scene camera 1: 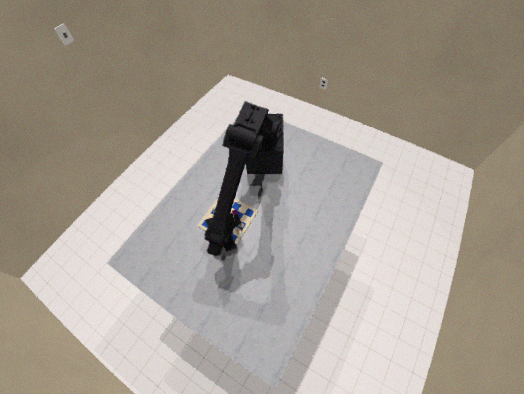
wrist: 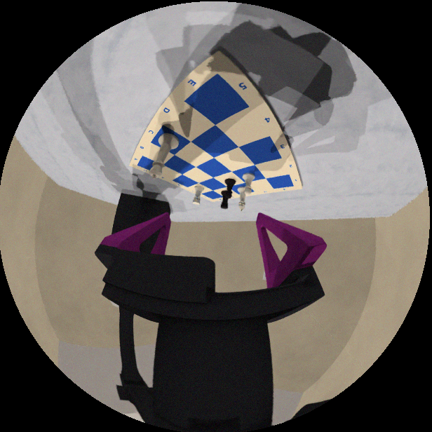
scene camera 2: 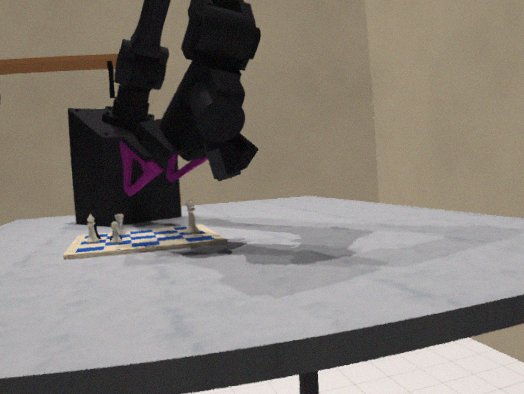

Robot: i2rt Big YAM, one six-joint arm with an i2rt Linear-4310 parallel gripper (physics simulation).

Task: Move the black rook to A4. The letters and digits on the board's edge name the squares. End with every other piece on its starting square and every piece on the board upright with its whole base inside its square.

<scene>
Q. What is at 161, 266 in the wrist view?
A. My gripper.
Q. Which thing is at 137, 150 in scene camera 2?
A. My gripper.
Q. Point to a chessboard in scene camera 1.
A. At 246, 213
</scene>
